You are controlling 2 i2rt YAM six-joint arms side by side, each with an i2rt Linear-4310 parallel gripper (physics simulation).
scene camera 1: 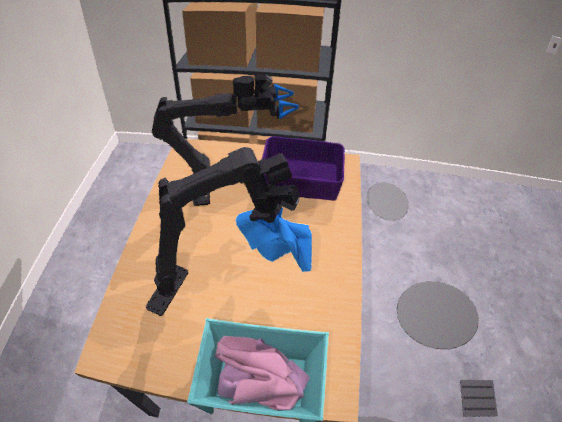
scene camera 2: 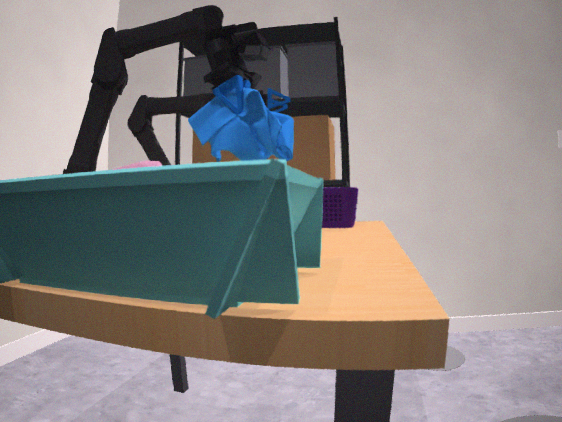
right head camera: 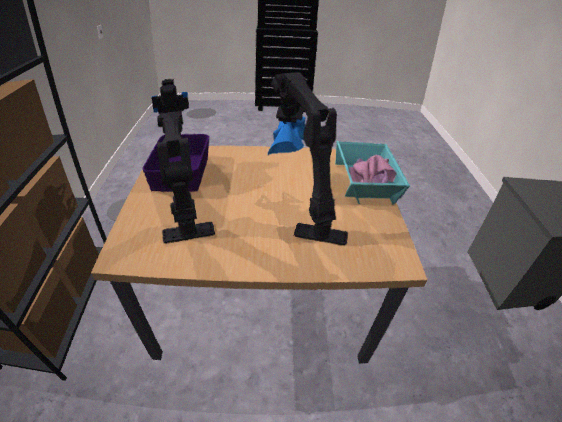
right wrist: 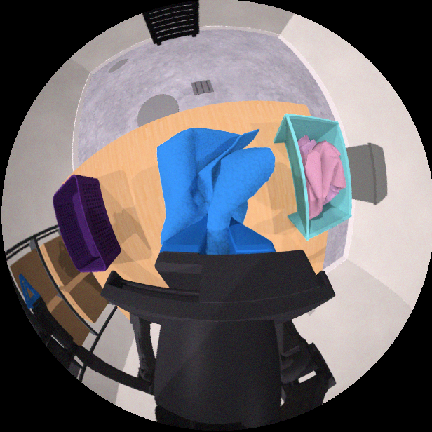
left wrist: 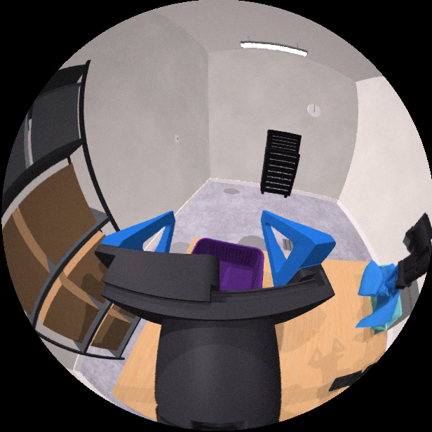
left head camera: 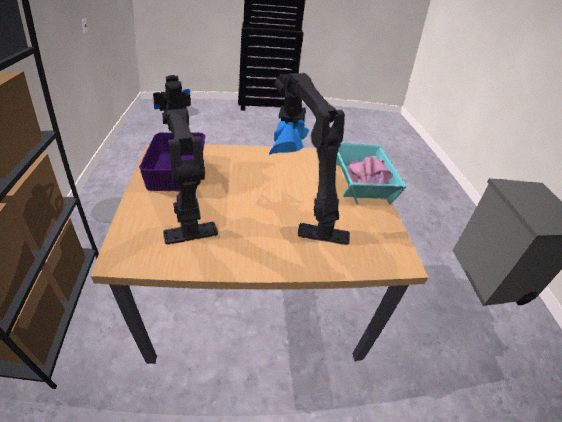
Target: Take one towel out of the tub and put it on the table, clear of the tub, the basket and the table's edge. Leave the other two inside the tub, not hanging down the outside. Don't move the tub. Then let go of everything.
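Note:
A blue towel (left head camera: pixel 289 137) (right head camera: pixel 287 137) (scene camera 1: pixel 277 237) (scene camera 2: pixel 250 125) (right wrist: pixel 187 175) hangs in the air above the table, between the tub and the basket. My right gripper (right wrist: pixel 217 215) is shut on its upper part. The teal tub (left head camera: pixel 376 191) (scene camera 1: pixel 201 367) (scene camera 2: pixel 150 240) (right wrist: pixel 298 195) stands at the table's right end in the head views. A pink towel (left head camera: pixel 370 170) (scene camera 1: pixel 262 372) (right wrist: pixel 325 172) and a mauve towel (scene camera 1: pixel 227 382) lie crumpled inside it. My left gripper (scene camera 1: pixel 292 101) (left wrist: pixel 217 215) is open and empty, raised beyond the purple basket in the head views.
The purple basket (left head camera: pixel 159 181) (scene camera 1: pixel 315 188) (left wrist: pixel 257 267) (right wrist: pixel 90 225) stands at the left back of the wooden table (left head camera: pixel 260 260) in the head views. A shelf rack (scene camera 1: pixel 330 75) with boxes stands past that end. A grey bin (left head camera: pixel 495 240) stands on the floor to the right.

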